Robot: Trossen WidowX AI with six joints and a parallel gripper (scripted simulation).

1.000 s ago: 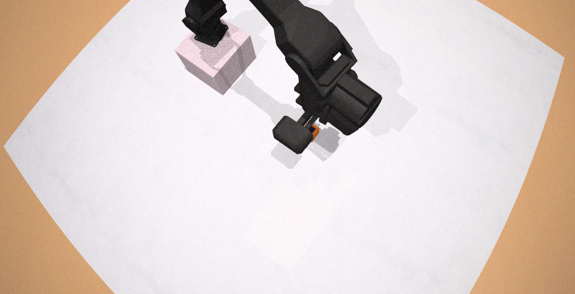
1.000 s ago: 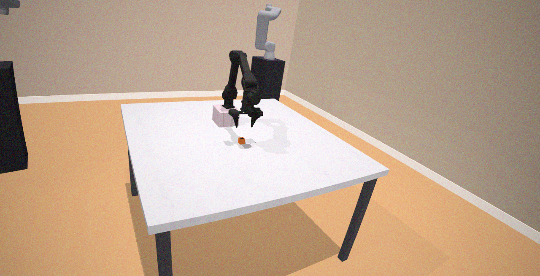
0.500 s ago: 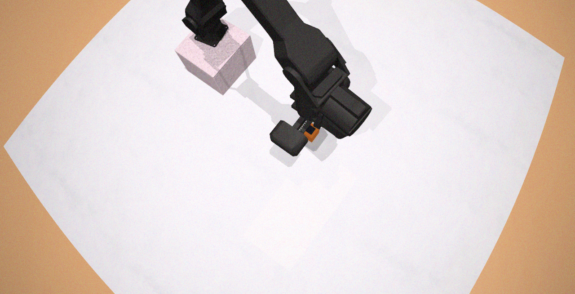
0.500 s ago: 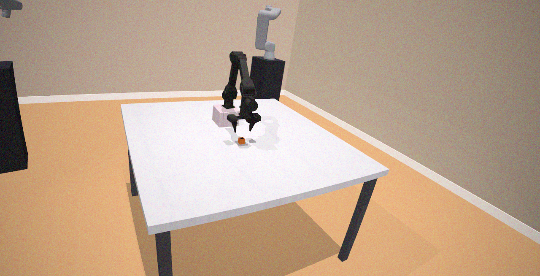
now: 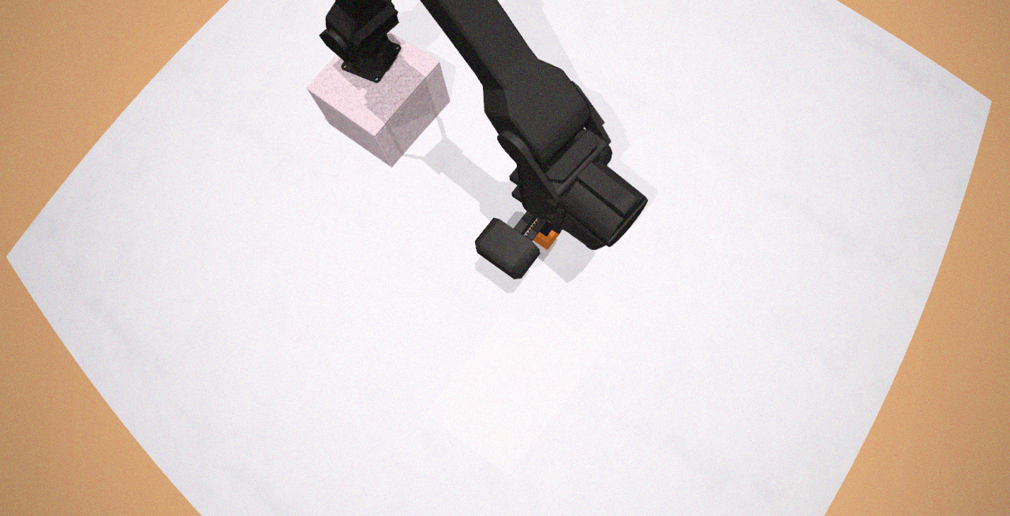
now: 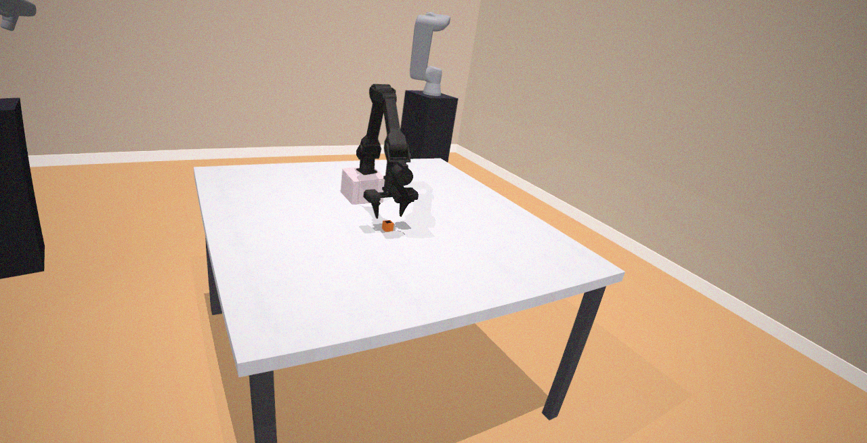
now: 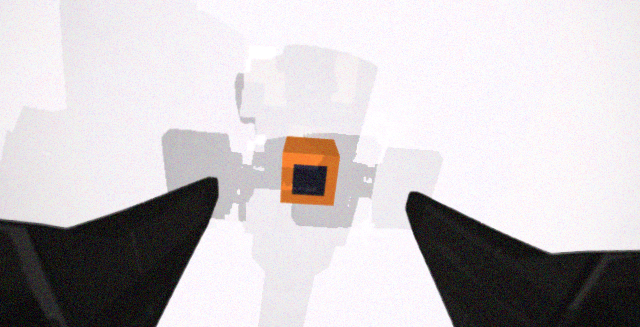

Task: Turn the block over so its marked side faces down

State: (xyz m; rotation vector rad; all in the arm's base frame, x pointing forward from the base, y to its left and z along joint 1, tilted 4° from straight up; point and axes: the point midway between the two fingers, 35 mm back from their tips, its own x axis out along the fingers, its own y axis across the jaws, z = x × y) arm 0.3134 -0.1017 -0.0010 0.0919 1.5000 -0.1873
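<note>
Right now my gripper tip is 30 mm above the block.
</note>
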